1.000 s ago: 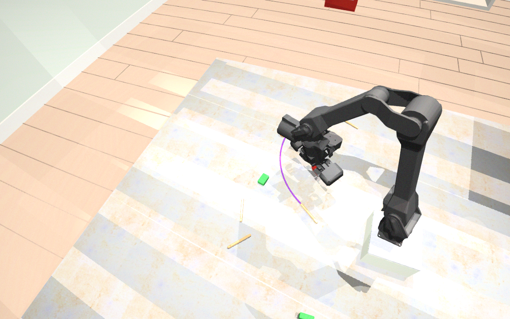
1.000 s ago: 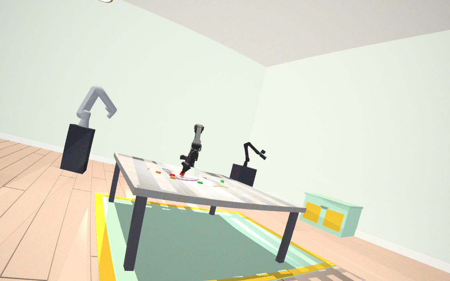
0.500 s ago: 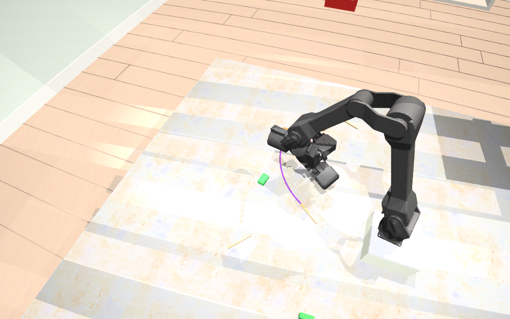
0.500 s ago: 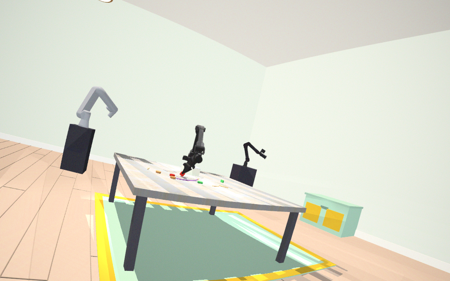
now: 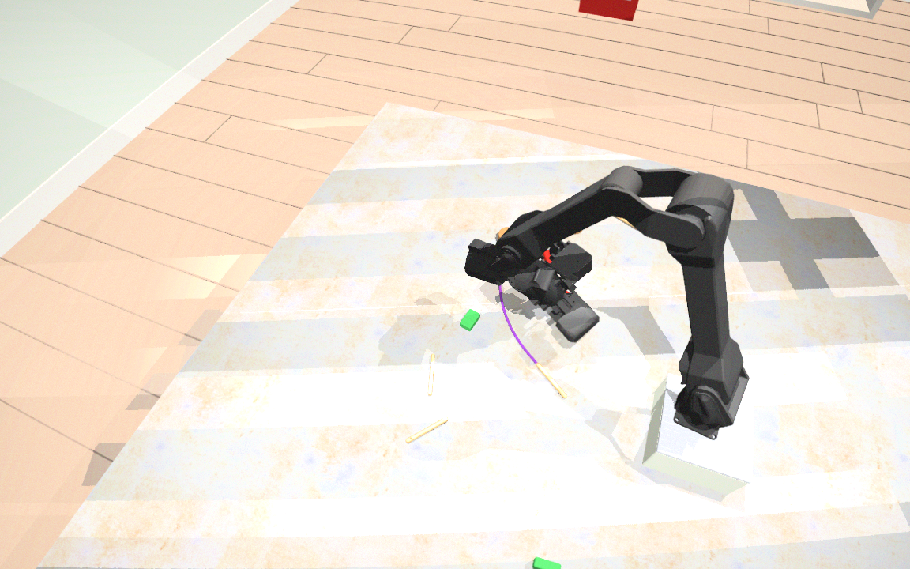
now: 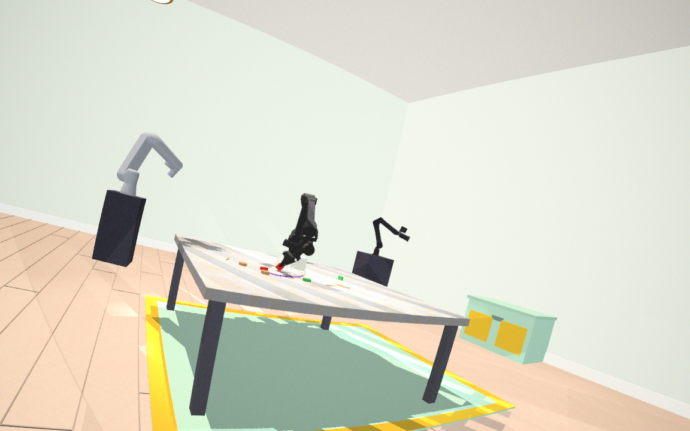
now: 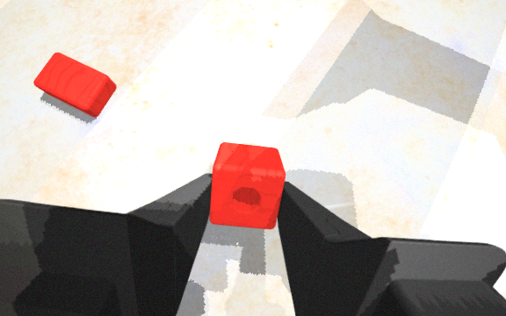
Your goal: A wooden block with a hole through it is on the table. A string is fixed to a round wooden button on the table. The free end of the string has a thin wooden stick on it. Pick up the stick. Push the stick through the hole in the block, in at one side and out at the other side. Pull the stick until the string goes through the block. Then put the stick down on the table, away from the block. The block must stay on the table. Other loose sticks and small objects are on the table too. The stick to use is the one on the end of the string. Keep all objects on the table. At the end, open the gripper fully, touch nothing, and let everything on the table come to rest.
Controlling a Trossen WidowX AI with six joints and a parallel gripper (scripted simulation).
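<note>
My gripper tip is now 14 cm to the right of the thin wooden stick, 2 cm past it and 2 cm above it. Round my gripper tip: flat red block: 10 cm to the right, 7 cm ahead, 2 cm below; then green block: 14 cm ahead, 11 cm to the left, 2 cm below; then red wooden block: right at my gripper tip.
</note>
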